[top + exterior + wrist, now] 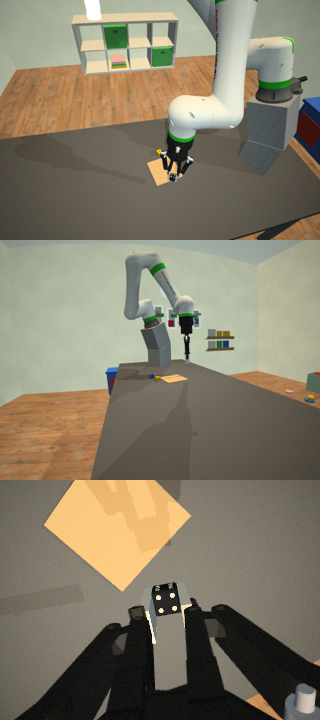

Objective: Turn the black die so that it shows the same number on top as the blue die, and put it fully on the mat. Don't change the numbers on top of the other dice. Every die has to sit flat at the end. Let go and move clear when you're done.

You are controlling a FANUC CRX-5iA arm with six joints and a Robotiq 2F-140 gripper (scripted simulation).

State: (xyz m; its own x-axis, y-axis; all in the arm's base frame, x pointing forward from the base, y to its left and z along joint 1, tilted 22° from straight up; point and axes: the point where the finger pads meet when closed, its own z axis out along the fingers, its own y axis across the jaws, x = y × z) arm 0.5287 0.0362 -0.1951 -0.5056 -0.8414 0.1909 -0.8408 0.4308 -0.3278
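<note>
Right now my hand is 10 cm to the left of the tan mat and 12 cm above it. Also, from my hand: blue die (9 cm behind, 23 cm to the right, 11 cm below); yellow die (1 cm behind, 21 cm to the right, 11 cm below); black die (2 cm below).
</note>
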